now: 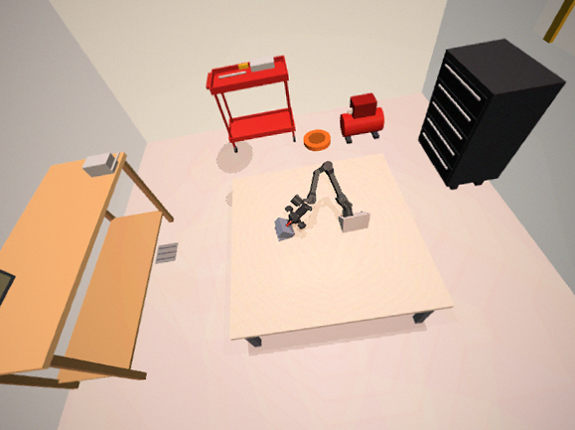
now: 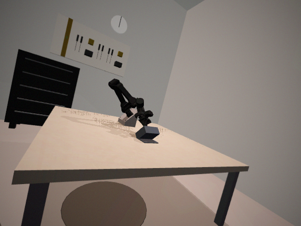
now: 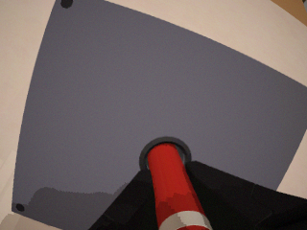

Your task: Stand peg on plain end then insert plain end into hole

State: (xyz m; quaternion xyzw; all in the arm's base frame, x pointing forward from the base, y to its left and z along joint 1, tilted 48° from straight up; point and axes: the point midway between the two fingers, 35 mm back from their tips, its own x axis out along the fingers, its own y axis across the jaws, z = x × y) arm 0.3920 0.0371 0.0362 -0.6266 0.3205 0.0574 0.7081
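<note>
My gripper tip is now 10 mm below the red peg and 10 mm past it. From my gripper tip the other things lie so: sloped panel: 30 mm below, 30 mm ahead, 10 mm to the left.
</note>
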